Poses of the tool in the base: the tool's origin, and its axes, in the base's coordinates. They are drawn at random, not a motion.
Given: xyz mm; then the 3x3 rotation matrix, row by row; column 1 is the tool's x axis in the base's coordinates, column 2 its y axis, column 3 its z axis. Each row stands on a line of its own.
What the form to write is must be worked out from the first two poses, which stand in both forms.
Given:
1:
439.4 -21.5 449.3
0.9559 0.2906 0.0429
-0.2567 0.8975 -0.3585
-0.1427 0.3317 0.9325
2:
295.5 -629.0 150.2
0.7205 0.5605 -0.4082
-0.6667 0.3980 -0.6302
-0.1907 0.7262 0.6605
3:
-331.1 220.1 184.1
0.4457 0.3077 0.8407
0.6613 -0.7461 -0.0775
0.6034 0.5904 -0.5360
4:
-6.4 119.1 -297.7
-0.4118 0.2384 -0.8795
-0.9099 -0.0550 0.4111
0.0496 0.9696 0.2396
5:
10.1 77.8 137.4
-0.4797 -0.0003 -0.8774
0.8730 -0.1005 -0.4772
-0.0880 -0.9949 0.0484
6:
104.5 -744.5 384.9
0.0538 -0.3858 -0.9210
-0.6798 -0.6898 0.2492
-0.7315 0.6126 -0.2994
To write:
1: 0.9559 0.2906 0.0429 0.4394; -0.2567 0.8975 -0.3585 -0.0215; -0.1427 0.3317 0.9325 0.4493; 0 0 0 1
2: 0.7205 0.5605 -0.4082 0.2955; -0.6667 0.3980 -0.6302 -0.6290; -0.1907 0.7262 0.6605 0.1502; 0 0 0 1
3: 0.4457 0.3077 0.8407 -0.3311; 0.6613 -0.7461 -0.0775 0.2201; 0.6034 0.5904 -0.5360 0.1841; 0 0 0 1
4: -0.4118 0.2384 -0.8795 -0.0064; -0.9099 -0.0550 0.4111 0.1191; 0.0496 0.9696 0.2396 -0.2977; 0 0 0 1
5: -0.4797 -0.0003 -0.8774 0.0101; 0.8730 -0.1005 -0.4772 0.0778; -0.0880 -0.9949 0.0484 0.1374; 0 0 0 1
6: 0.0538 -0.3858 -0.9210 0.1045; -0.6798 -0.6898 0.2492 -0.7445; -0.7315 0.6126 -0.2994 0.3849; 0 0 0 1
